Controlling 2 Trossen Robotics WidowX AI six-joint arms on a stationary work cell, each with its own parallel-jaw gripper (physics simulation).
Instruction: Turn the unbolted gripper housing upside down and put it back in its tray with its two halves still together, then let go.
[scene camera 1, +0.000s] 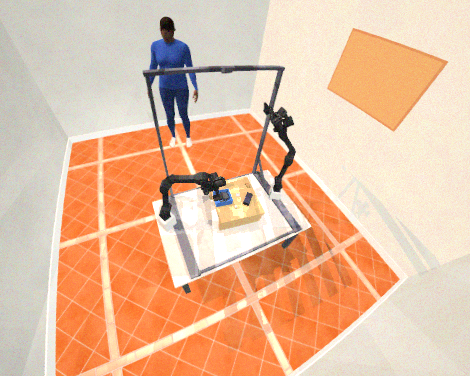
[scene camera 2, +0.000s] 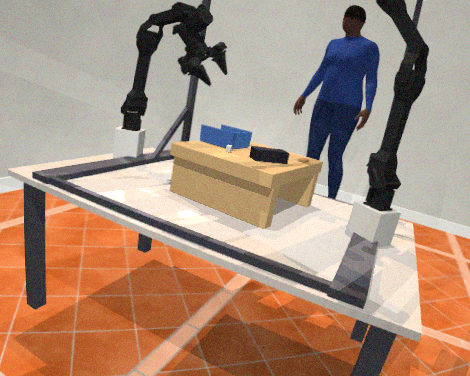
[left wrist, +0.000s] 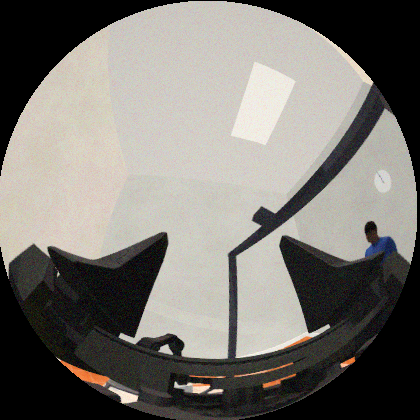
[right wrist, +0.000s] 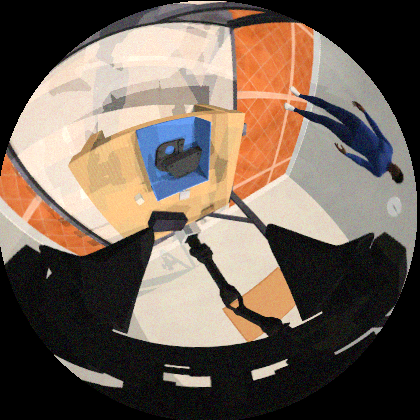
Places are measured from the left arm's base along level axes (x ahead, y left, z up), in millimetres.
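Pixels of known places: left gripper, fingertip midpoint: (scene camera 1: 267, 105) (left wrist: 226, 240); right gripper, fingertip midpoint: (scene camera 1: 220, 187) (scene camera 2: 218, 79) (right wrist: 210, 231); left arm's base, link origin: (scene camera 1: 276, 189) (scene camera 2: 377, 206) (right wrist: 190, 237); right arm's base, link origin: (scene camera 1: 165, 216) (scene camera 2: 130, 129).
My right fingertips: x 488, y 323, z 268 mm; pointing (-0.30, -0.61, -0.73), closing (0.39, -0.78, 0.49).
Observation:
Ahead of a thing's pixels: the offset from my right fingertips to its top centre.
The dark gripper housing @(dx -36, dy -83, dz -175 mm) (scene camera 1: 221, 196) (right wrist: 179, 160) lies inside the blue tray @(dx -19, dy -53, dz -155 mm) (scene camera 2: 216, 136) (right wrist: 202, 134). In the right wrist view a flat part with a round hole shows beside a thicker block; whether the two halves are fully together is too small to tell. The tray walls hide the housing in scene camera 2. My right gripper (scene camera 2: 216, 78) (right wrist: 210, 231) is open and empty, high above the tray and apart from it. My left gripper (left wrist: 226, 240) is open and empty, raised far from the tray and facing the upper walls and ceiling.
The tray stands on a wooden riser @(dx -123, dy -104, dz -212 mm) (scene camera 1: 240, 218) (scene camera 2: 220, 185) (right wrist: 100, 185). A dark box @(dx -222, dy -96, dz -177 mm) (scene camera 1: 248, 199) (scene camera 2: 269, 154) (right wrist: 168, 221) and small white blocks @(dx -134, dy -3, dz -192 mm) (scene camera 2: 229, 148) (right wrist: 139, 199) stand beside it. A dark frame (scene camera 1: 215, 69) arches over the table. A person (scene camera 1: 171, 65) stands behind.

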